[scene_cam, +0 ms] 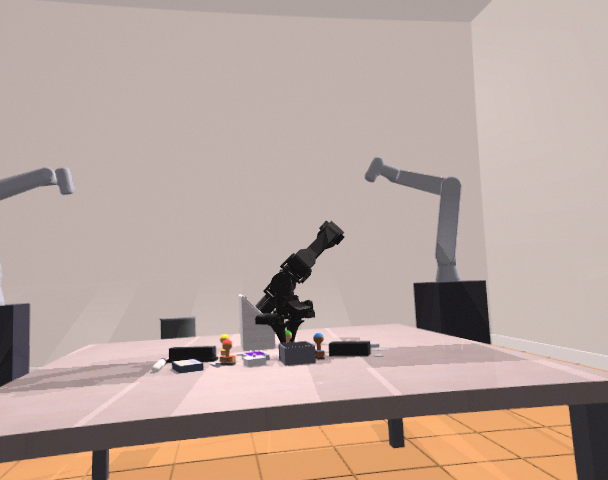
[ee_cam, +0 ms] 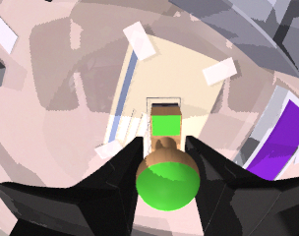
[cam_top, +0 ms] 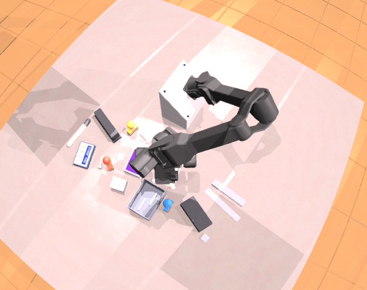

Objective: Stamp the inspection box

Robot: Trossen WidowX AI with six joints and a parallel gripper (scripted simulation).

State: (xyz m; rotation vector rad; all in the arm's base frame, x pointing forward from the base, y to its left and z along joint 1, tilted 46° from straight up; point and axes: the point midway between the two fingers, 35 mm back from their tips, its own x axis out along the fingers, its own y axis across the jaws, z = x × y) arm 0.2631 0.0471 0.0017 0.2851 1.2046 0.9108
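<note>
Right now my gripper tip is right at the green-knobbed stamp. Also, from my gripper tip: blue-knobbed stamp 120 mm ahead, 60 mm to the left; purple ink pad 30 mm ahead, 100 mm to the right, 20 mm below; taped card 10 mm ahead, 10 mm to the left, 30 mm below.
</note>
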